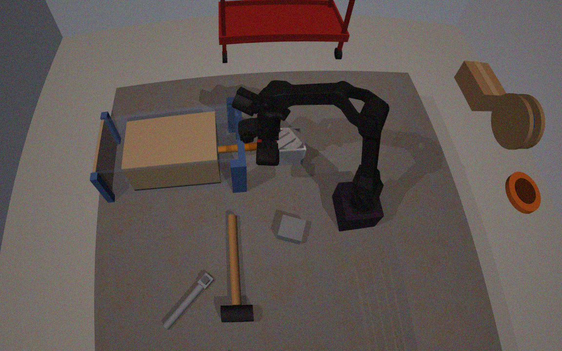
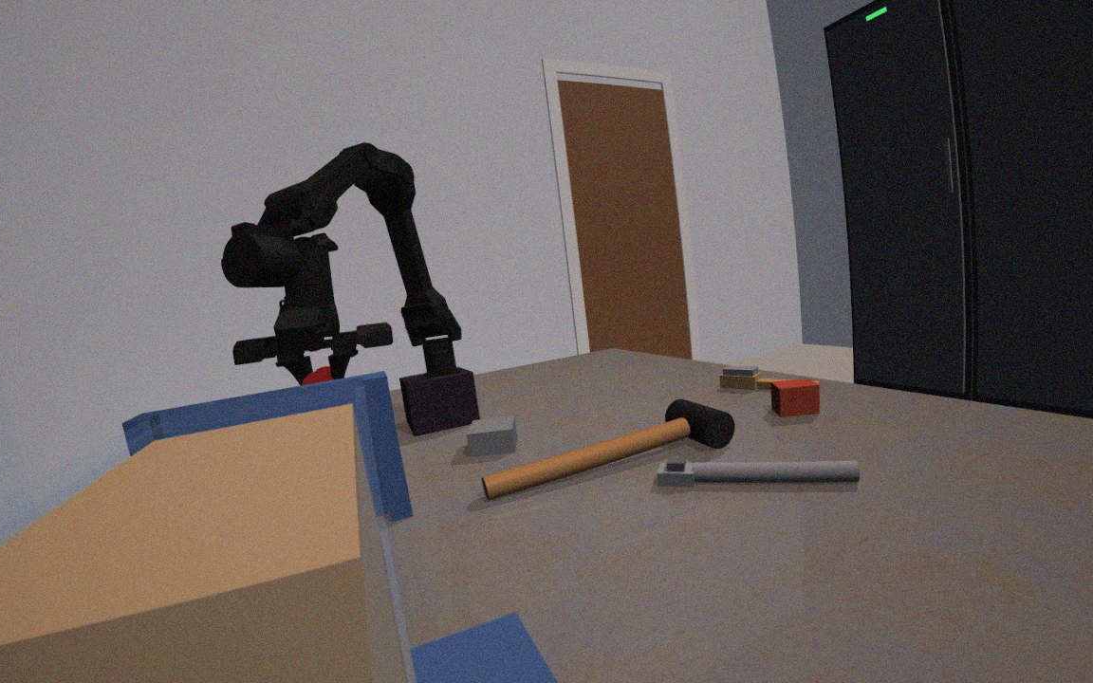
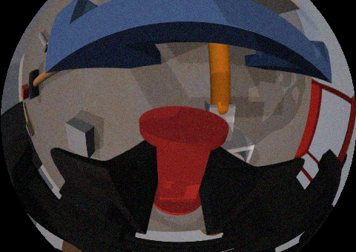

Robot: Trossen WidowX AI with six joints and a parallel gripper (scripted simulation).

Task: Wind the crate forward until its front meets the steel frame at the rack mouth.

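My gripper tip is now 30 mm past the winch handle, 20 mm to the left of it and 10 mm above it. Round my gripper tip: grey winch: 90 mm behind, 70 mm to the right, 80 mm below; then red knob: 20 mm above; then blue steel frame: 80 mm ahead, 50 mm to the right, 10 mm below.
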